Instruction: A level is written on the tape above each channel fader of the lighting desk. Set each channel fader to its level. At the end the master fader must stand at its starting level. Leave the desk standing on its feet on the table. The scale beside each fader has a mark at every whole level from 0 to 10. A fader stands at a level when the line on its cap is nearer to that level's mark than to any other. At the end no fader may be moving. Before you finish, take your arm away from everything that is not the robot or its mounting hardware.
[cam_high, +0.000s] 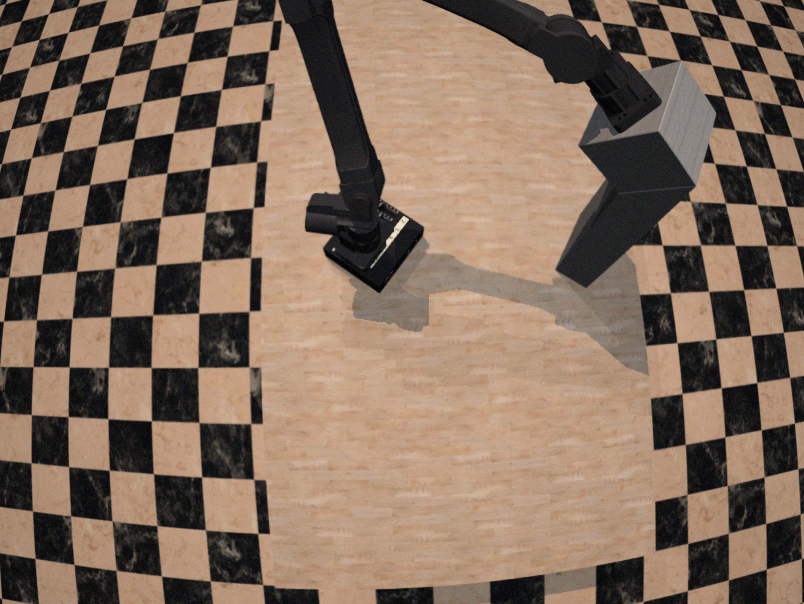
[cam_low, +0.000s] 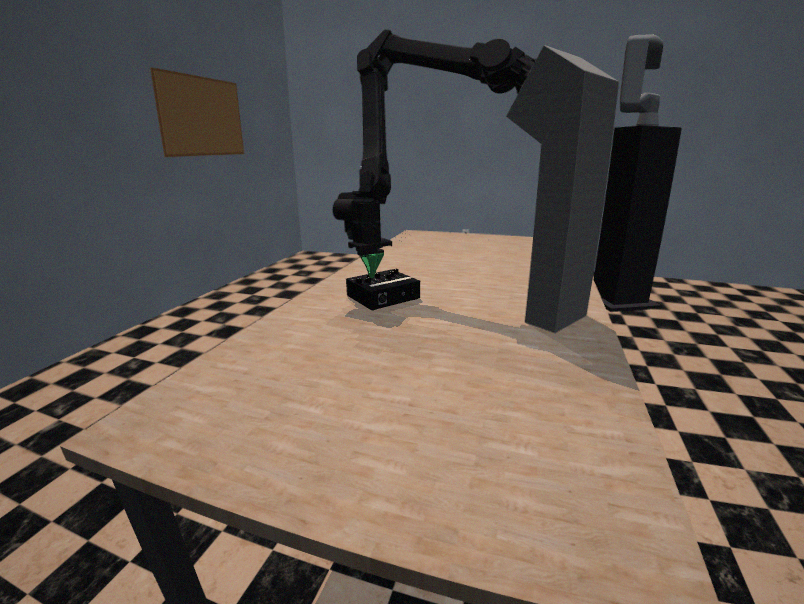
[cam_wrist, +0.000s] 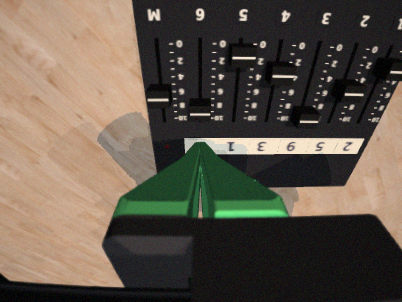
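Right now the channel 6 fader cap is 10 mm ahead of my hand, 20 mm to the right of it and 20 mm below it. Also, from my hand: master fader cap: 30 mm ahead, 20 mm to the right, 20 mm below; channel 4 fader cap: 20 mm behind, 60 mm to the right, 20 mm below; channel 5 fader cap: 60 mm to the right, 20 mm below.
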